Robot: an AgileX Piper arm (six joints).
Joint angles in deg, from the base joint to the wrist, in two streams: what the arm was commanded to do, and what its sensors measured. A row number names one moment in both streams.
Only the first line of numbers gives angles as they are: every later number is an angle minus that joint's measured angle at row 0.
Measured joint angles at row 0:
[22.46, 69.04, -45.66, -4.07, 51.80, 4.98]
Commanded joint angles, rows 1 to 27:
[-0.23, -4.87, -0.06, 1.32, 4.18, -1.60]
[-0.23, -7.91, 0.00, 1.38, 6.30, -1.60]
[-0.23, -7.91, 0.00, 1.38, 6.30, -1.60]
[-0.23, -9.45, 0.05, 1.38, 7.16, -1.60]
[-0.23, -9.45, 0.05, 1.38, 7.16, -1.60]
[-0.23, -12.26, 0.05, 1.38, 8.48, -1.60]
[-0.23, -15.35, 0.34, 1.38, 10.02, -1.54]
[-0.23, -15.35, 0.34, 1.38, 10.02, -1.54]
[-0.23, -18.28, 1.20, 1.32, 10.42, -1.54]
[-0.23, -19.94, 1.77, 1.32, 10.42, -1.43]
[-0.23, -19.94, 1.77, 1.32, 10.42, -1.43]
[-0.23, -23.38, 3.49, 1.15, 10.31, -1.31]
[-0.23, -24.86, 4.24, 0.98, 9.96, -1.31]
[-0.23, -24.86, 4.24, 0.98, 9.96, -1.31]
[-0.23, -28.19, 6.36, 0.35, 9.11, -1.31]
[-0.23, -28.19, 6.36, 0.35, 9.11, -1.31]
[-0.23, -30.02, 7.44, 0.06, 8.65, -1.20]
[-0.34, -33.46, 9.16, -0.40, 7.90, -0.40]
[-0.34, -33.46, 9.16, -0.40, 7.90, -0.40]
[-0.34, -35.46, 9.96, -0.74, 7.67, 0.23]
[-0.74, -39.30, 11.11, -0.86, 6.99, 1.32]
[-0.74, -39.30, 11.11, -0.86, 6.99, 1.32]
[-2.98, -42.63, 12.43, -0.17, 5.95, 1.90]
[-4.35, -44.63, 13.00, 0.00, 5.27, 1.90]
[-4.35, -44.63, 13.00, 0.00, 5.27, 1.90]
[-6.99, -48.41, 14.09, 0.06, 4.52, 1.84]
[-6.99, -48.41, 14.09, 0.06, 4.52, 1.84]
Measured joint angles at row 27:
[-3.61, -43.94, 12.71, -0.11, 6.13, 1.21]
